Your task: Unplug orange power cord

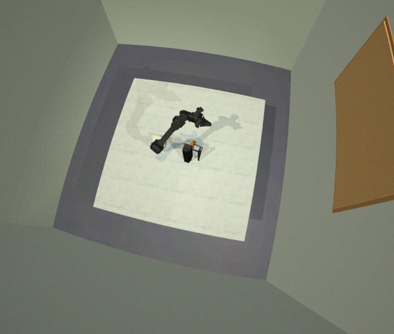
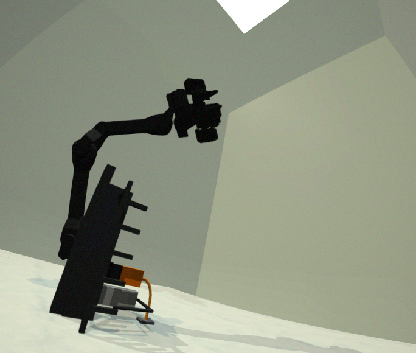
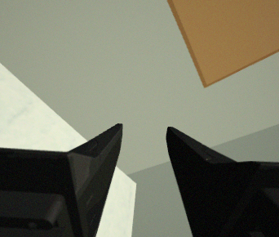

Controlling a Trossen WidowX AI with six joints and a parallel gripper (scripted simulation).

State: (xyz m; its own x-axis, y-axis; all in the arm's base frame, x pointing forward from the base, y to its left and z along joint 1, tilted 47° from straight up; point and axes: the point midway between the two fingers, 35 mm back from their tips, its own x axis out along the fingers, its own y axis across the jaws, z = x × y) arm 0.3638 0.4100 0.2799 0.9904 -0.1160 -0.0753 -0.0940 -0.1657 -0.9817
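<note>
The orange plug is 43 cm below my gripper tip, 14 cm behind it and 5 cm to the right of it. The rest, counted from my gripper tip: dark pad (52 cm below, 14 cm behind, 3 cm to the left).
</note>
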